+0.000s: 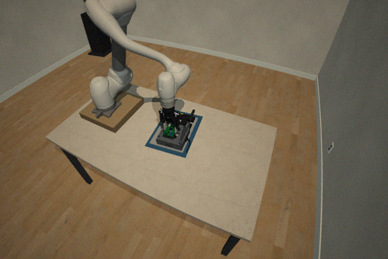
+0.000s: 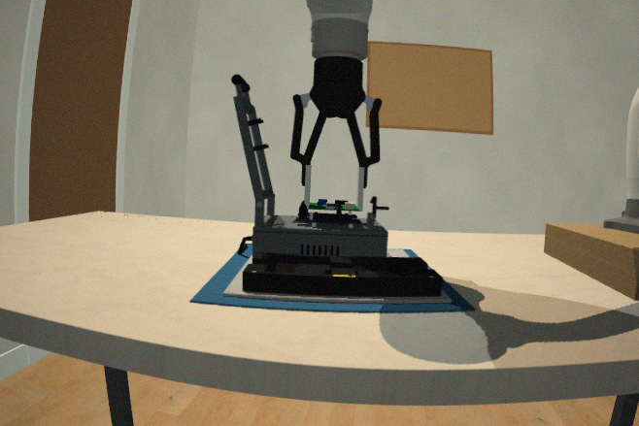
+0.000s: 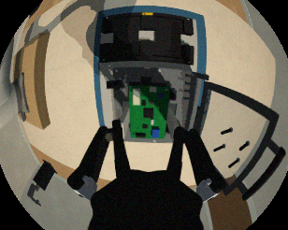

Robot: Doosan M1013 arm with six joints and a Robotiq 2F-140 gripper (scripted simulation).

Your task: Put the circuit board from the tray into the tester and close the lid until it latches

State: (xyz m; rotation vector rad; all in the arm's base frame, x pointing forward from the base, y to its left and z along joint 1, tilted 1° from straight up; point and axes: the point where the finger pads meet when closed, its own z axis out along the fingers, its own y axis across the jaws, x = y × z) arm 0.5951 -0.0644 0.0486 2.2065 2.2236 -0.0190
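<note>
Now: the green circuit board 20 mm below my hand. The rest, counted from my hand: latch hook 60 mm to the left, 60 mm behind, 20 mm below; then grey tester 40 mm to the left, 30 mm ahead, 10 mm above; then tester lid 130 mm ahead, 80 mm above.
</note>
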